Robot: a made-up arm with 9 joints.
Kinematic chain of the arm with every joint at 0, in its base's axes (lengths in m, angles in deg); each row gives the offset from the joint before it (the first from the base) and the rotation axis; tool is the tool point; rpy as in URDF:
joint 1: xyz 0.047 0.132 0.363 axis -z
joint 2: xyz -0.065 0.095 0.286 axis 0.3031 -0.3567 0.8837
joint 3: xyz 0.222 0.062 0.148 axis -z
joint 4: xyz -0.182 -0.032 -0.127 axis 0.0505 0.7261 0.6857
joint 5: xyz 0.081 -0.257 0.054 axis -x
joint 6: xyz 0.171 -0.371 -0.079 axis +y
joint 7: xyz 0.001 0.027 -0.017 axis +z
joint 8: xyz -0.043 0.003 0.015 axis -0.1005 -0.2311 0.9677
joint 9: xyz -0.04 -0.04 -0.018 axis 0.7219 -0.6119 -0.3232
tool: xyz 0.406 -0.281 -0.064 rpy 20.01 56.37 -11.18
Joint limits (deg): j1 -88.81..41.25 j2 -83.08..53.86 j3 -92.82..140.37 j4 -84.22..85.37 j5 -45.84..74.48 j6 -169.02..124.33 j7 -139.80..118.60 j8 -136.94..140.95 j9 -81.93..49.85
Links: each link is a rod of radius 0.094 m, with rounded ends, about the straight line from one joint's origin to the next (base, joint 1, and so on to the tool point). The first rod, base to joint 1, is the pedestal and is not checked.
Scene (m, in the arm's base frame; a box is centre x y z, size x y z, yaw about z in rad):
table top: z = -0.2
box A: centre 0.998 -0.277 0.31 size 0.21 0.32 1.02 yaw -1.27
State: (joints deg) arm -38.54 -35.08 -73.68 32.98 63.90 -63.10 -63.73 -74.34 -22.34
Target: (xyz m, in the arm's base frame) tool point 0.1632 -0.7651 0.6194
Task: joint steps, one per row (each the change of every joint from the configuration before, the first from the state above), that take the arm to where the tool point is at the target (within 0.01 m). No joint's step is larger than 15 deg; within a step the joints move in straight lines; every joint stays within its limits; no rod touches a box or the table.
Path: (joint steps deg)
1: 5.92 14.90 13.99 1.03 -6.02 -10.15 -5.26 -8.92 9.11
2: 5.91 14.90 13.99 1.04 -6.03 -10.14 -5.25 -8.92 9.11
3: 5.92 14.90 13.99 1.03 -6.02 -10.15 -5.26 -8.92 9.12
4: 1.79 -12.55 -2.44 -2.83 1.55 7.32 1.96 3.54 -4.01
5: 1.79 -12.56 -2.45 -2.84 1.56 7.31 1.95 3.53 -4.01
6: 1.80 -12.56 -2.44 -2.83 1.55 7.32 1.96 3.54 -4.01
7: 1.79 -12.56 -2.45 -2.84 1.56 7.32 1.95 3.54 -4.01
8: 1.80 -12.56 -2.44 -2.83 1.55 7.32 1.96 3.54 -4.00
9: 1.79 -12.56 -2.44 -2.84 1.56 7.31 1.95 3.53 -4.01

